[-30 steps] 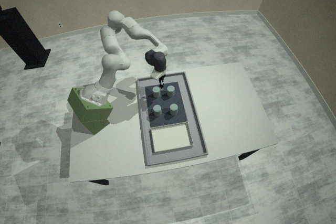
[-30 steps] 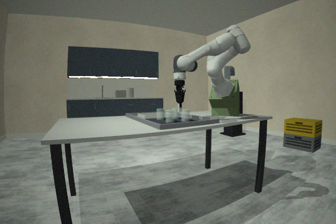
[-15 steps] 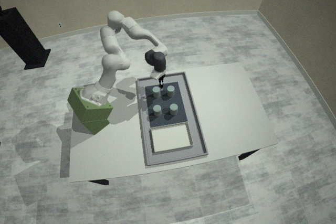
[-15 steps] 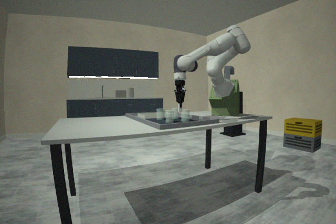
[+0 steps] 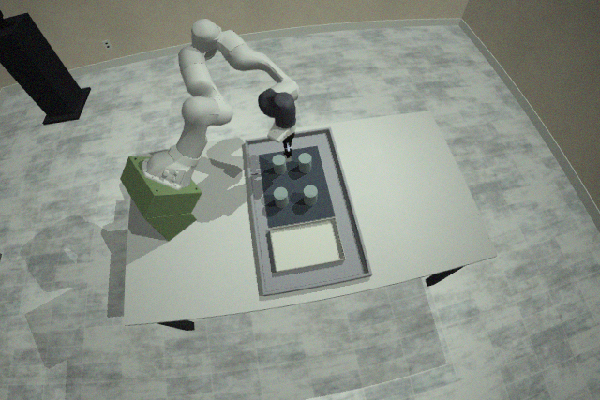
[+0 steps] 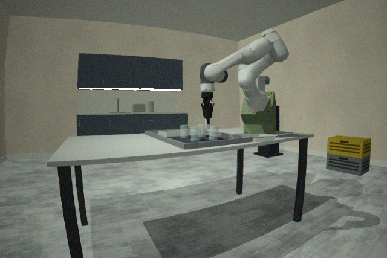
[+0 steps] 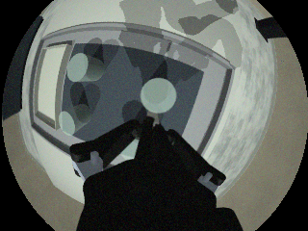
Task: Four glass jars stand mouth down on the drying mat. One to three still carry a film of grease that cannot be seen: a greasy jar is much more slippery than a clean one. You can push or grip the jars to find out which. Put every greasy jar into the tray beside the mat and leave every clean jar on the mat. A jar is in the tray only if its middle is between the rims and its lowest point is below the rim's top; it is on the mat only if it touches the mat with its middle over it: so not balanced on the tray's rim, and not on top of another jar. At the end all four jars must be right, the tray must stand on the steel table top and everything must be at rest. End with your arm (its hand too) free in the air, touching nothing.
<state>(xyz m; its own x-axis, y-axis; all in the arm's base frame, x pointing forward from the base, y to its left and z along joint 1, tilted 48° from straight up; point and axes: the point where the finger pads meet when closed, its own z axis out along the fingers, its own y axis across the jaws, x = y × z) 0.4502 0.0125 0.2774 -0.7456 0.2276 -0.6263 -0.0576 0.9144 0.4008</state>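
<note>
The dark drying mat is 11 cm below my hand, 9 cm to the right of it and 2 cm ahead of it. From my hand the other things lie so: white tray (41 cm to the right, 10 cm below, 5 cm ahead); grey steel surround (20 cm to the right, 11 cm below, 4 cm ahead).
</note>
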